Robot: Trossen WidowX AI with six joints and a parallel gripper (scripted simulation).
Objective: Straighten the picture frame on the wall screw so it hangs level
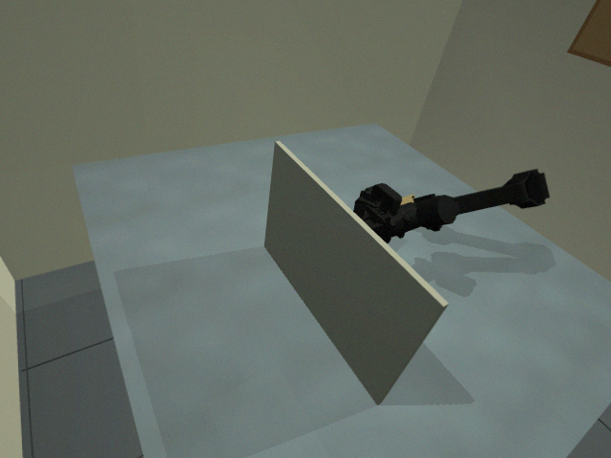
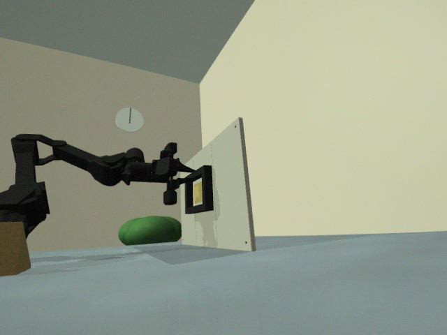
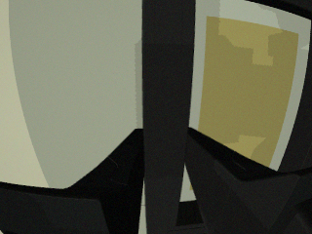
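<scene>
The picture frame is 1 cm ahead of my gripper tip and 5 cm below it. Also, from my gripper tip: wall panel (2 cm ahead, 7 cm below).
</scene>
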